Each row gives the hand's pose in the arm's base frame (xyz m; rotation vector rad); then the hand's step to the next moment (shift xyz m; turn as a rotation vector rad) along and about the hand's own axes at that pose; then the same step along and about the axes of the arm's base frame.
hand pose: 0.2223 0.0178 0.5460 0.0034 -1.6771 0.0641
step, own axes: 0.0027 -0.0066 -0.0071 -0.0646 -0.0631 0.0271
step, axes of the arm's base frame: 0.0070 -0.0062 0.0037 -0.0175 -0.0665 -0.0645
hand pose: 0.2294 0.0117 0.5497 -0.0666 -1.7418 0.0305
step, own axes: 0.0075 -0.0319 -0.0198 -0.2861 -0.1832 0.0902
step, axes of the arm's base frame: 0.0174 -0.0317 0.0126 -0.0453 -0.1990 -0.2862
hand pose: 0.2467 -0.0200 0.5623 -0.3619 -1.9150 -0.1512
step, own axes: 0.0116 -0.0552 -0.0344 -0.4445 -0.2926 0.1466
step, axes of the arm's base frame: 0.0090 -0.0596 0.0271 -0.0786 -0.3149 -0.4465
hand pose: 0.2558 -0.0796 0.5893 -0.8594 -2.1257 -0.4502
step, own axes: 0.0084 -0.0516 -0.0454 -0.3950 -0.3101 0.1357
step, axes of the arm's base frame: -0.0160 -0.0585 0.0335 -0.1081 -0.3123 -0.4018
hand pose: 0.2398 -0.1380 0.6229 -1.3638 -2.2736 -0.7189
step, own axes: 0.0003 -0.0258 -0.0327 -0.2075 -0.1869 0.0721
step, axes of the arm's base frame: -0.0209 -0.0298 0.0202 -0.0782 -0.1730 -0.2171
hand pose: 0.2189 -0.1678 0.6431 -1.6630 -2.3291 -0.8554
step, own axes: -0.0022 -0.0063 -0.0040 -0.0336 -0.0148 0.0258
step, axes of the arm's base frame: -0.0057 -0.0053 0.0001 0.0041 -0.0171 -0.0413
